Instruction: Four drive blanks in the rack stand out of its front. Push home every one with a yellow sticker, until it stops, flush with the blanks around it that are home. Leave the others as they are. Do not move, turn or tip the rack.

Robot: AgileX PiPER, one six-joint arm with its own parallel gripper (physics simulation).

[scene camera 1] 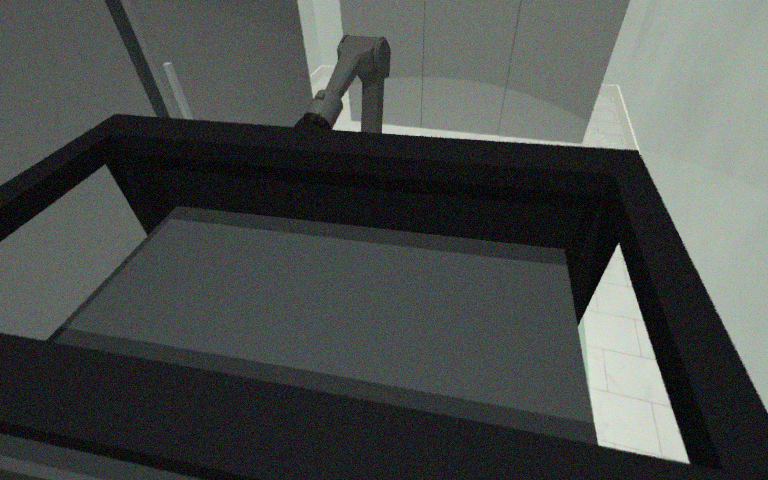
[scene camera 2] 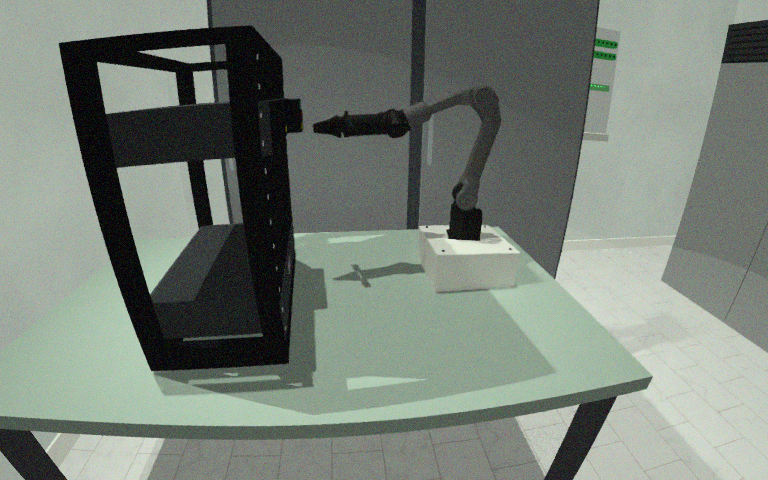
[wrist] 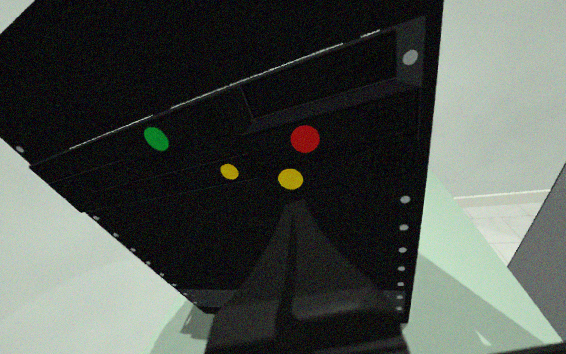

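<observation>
The black rack (scene camera 1: 396,148) (scene camera 2: 249,186) (wrist: 411,165) stands upright. In the wrist view its dark front carries a green sticker (wrist: 156,138) at left, a red sticker (wrist: 305,139) at right, and below them a smaller yellow sticker (wrist: 229,171) and a larger yellow sticker (wrist: 290,179). The smaller one looks set farther back; the blanks' edges are too dark to tell exact depths. In scene camera 2 a dark blank (scene camera 2: 293,113) stands out of the front. My gripper (scene camera 2: 314,127) (wrist: 299,213) is shut and empty, its tips just in front of the rack, below the larger yellow sticker, apart from it.
The rack stands on a green table (scene camera 2: 396,339). The arm's white base box (scene camera 2: 475,271) is at the table's right side. A long grey unit (scene camera 1: 339,300) (scene camera 2: 169,135) sits in the upper rack, and another dark unit (scene camera 2: 209,283) lies low in it.
</observation>
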